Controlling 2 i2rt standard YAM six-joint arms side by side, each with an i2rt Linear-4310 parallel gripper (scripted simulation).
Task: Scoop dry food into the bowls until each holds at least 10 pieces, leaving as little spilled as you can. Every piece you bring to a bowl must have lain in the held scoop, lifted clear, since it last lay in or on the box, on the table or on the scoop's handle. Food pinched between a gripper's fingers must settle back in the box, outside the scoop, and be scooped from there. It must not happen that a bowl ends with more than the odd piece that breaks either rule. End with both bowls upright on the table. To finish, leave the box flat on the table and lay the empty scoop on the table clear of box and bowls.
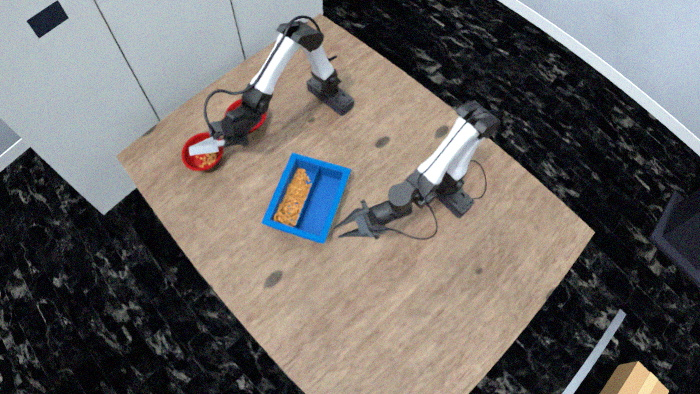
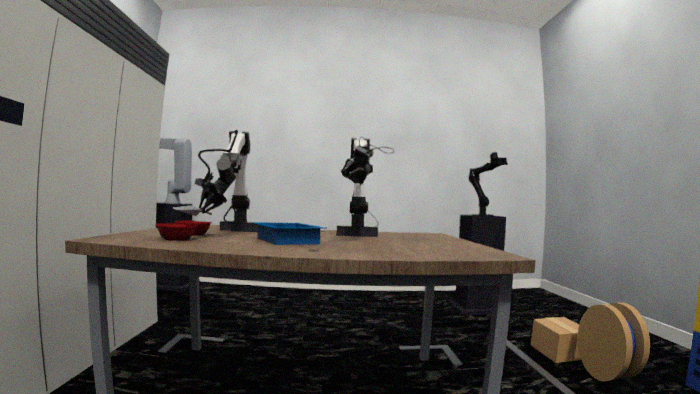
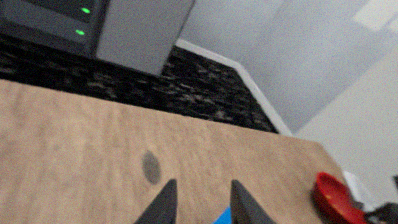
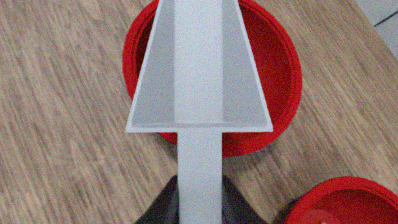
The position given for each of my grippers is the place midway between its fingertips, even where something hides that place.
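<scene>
Image 1 gives me my left gripper (image 1: 336, 232) along with a blue box (image 1: 314, 221). In image 3 my left gripper appears again, at (image 3: 203, 189). As for image 4, it has my right gripper (image 4: 199, 184) and a grey scoop (image 4: 198, 78), while the blue box is out of frame in that image 4.
</scene>
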